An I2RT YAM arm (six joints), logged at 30 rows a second.
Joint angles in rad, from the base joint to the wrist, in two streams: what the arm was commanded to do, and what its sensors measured. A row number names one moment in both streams.
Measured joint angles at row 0: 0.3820, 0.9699, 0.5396, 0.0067, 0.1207, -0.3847
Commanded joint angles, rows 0 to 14: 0.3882, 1.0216, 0.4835, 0.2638, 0.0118, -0.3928; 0.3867, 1.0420, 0.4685, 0.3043, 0.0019, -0.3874; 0.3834, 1.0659, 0.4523, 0.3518, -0.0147, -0.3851; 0.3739, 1.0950, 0.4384, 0.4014, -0.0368, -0.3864; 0.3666, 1.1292, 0.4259, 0.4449, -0.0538, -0.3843; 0.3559, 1.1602, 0.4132, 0.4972, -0.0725, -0.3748; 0.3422, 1.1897, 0.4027, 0.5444, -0.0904, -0.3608; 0.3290, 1.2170, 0.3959, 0.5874, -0.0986, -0.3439; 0.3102, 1.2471, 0.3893, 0.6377, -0.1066, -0.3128; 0.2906, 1.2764, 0.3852, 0.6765, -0.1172, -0.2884; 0.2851, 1.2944, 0.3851, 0.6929, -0.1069, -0.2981; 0.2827, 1.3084, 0.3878, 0.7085, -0.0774, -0.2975; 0.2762, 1.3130, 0.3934, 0.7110, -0.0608, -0.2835; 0.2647, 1.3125, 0.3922, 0.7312, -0.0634, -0.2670; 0.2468, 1.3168, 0.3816, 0.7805, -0.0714, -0.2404
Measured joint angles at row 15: 0.2684, 1.3151, 0.3912, 0.6067, -0.0628, -0.3084
